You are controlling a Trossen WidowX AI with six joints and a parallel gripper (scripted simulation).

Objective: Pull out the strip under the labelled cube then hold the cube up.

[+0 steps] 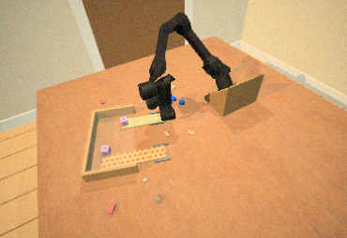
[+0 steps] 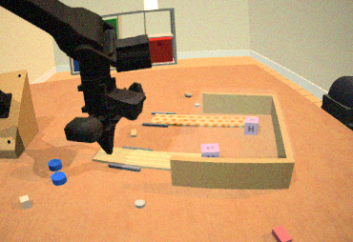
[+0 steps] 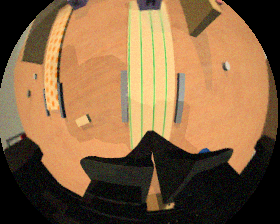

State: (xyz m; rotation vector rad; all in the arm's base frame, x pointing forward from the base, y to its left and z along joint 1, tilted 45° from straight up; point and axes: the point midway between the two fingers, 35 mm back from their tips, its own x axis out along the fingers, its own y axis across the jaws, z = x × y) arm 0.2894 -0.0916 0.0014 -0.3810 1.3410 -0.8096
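The pale strip is 90 mm ahead of my gripper tip and 30 mm to the right of it.
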